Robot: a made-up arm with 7 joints.
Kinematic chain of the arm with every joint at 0, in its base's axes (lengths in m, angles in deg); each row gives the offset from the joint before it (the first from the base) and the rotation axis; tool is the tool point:
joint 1: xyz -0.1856 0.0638 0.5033 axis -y
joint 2: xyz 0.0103 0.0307 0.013 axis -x
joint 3: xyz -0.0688 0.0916 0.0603 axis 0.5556 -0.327 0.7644
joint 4: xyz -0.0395 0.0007 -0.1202 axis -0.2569 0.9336 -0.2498
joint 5: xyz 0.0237 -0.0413 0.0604 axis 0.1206 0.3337 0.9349
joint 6: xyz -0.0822 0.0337 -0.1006 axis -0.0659 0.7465 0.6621
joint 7: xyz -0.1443 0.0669 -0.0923 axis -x
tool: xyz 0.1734 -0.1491 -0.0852
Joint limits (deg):
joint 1: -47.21..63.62
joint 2: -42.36..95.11
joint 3: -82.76..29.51
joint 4: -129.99..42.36
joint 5: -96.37..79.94
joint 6: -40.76..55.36
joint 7: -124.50..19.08
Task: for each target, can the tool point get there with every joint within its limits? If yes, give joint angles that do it. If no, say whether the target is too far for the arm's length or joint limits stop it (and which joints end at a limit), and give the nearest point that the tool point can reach.
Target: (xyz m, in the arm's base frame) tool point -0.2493 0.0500 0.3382
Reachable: yes | joints -32.67 5.97 -27.68 -58.02 -69.64 26.67 6.14
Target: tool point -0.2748 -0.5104 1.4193
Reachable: no: too far | nearest point -0.2792 -0.1480 0.9095 | short by 0.626 m
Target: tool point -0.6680 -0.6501 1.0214
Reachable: no: too far | nearest point -0.4453 -0.2278 0.7716 | short by 0.539 m
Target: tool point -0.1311 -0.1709 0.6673
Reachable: yes | joints -7.95 84.04 -14.68 23.34 -81.26 -25.59 -103.03
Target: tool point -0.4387 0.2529 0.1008
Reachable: yes | joints 31.47 -4.84 -67.63 -15.57 35.47 23.26 -81.75
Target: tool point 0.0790 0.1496 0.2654
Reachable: yes | joints 43.04 34.13 16.85 -16.47 6.76 -27.53 -62.70
